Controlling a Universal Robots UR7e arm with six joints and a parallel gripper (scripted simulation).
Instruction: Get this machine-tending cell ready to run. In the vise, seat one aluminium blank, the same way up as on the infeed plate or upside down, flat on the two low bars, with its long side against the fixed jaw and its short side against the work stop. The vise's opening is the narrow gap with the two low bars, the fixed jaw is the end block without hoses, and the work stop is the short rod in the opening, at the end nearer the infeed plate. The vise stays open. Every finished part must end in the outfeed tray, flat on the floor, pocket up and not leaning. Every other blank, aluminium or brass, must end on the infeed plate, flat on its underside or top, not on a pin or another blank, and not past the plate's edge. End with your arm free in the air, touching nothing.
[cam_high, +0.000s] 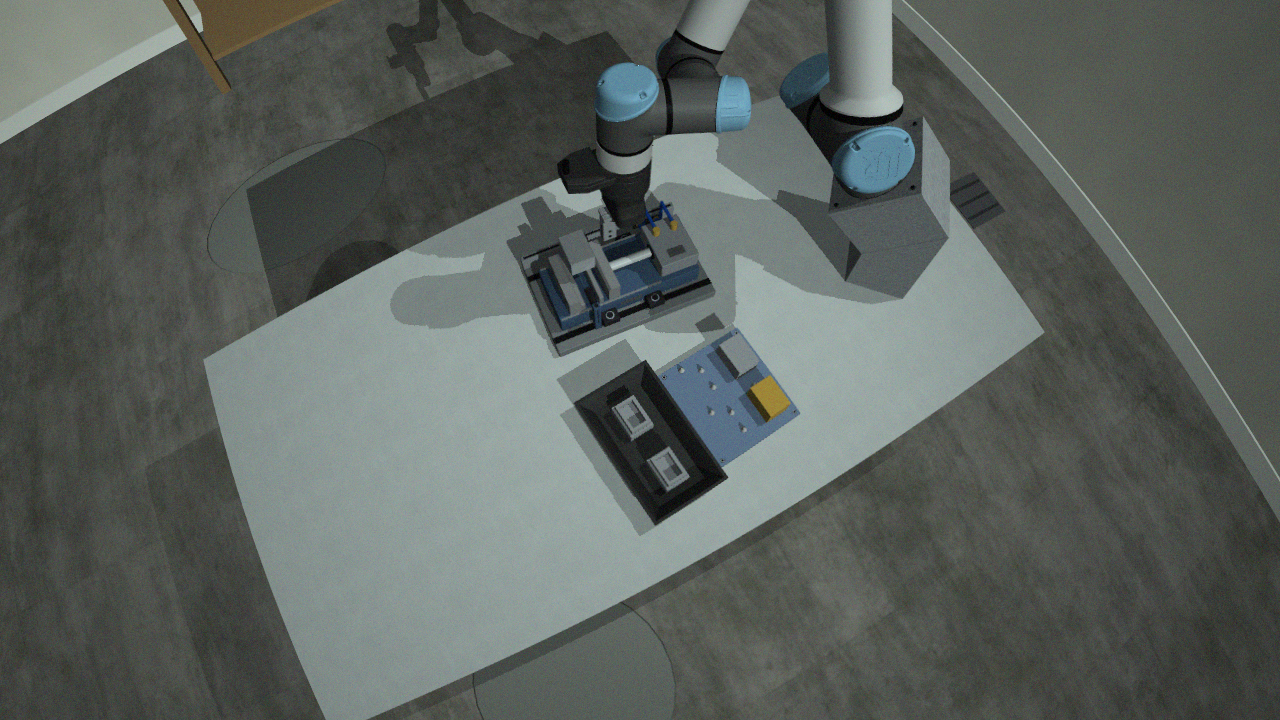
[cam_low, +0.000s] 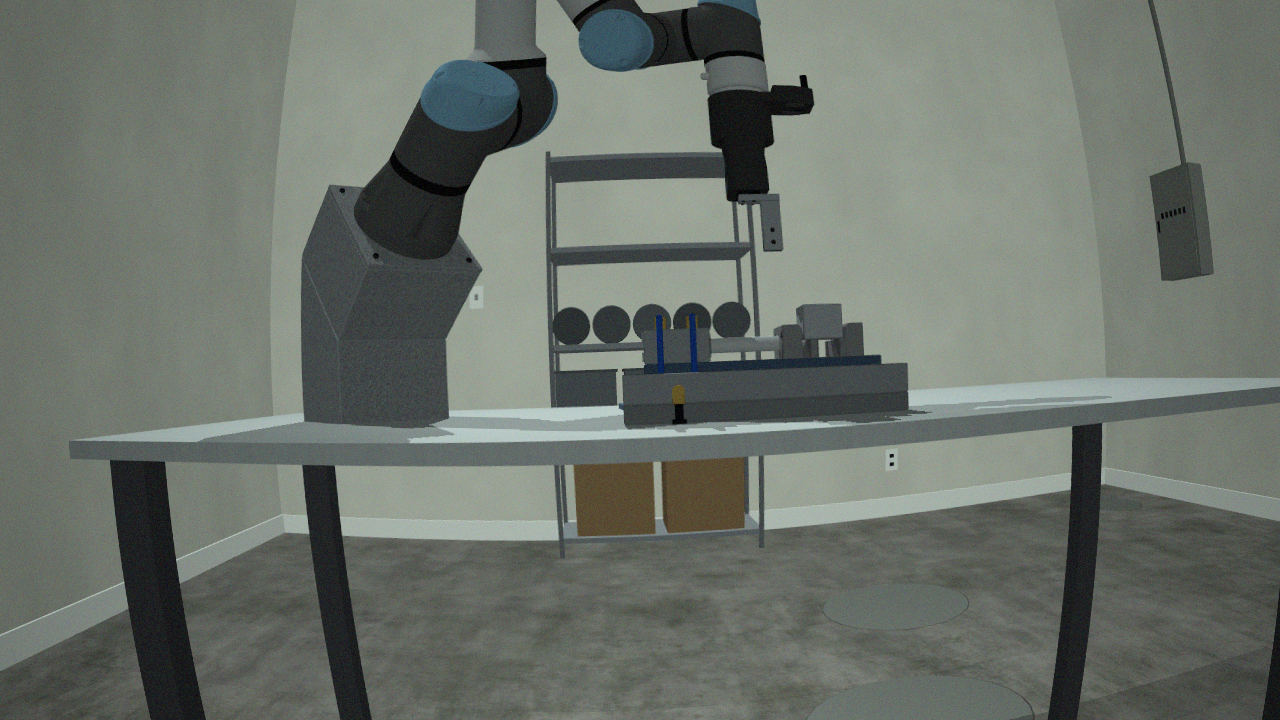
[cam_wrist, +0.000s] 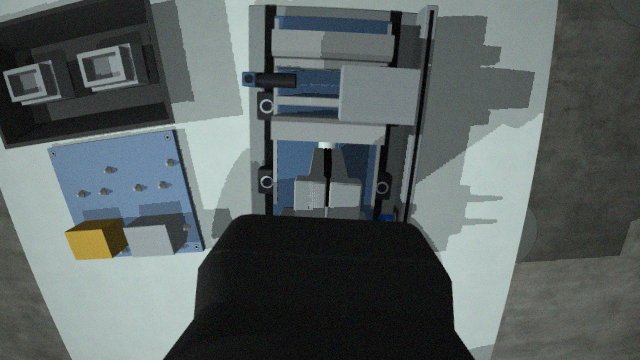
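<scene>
Now: the piston rod 12 cm below my hand and 4 cm behind it. The rest, counted from my hand: fixed jaw: 12 cm below, 8 cm ahead, 1 cm to the right; vise: 16 cm below, 2 cm behind; hose block: 12 cm below, 11 cm behind, 1 cm to the left.
</scene>
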